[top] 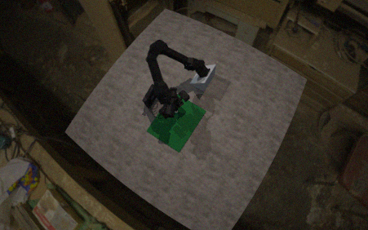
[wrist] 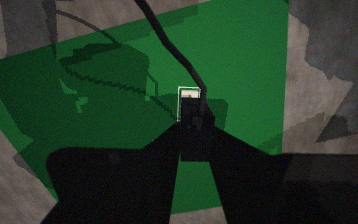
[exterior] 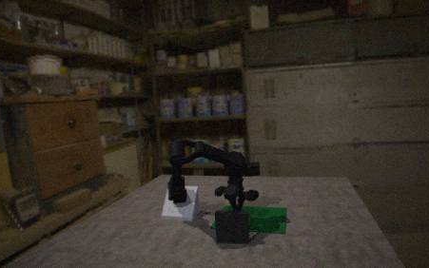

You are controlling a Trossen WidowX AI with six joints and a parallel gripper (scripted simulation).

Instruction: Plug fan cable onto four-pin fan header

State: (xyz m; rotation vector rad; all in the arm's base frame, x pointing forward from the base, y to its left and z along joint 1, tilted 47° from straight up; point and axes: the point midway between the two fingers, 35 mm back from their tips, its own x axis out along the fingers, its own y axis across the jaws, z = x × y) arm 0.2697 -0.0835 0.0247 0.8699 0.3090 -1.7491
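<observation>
My gripper tip is 10 mm to the left of the dark plug and 10 mm below it. Round my gripper tip: dark fan 170 mm to the right, 20 mm above, 10 mm behind; green board 60 mm below, 60 mm ahead, 30 mm to the left.
</observation>
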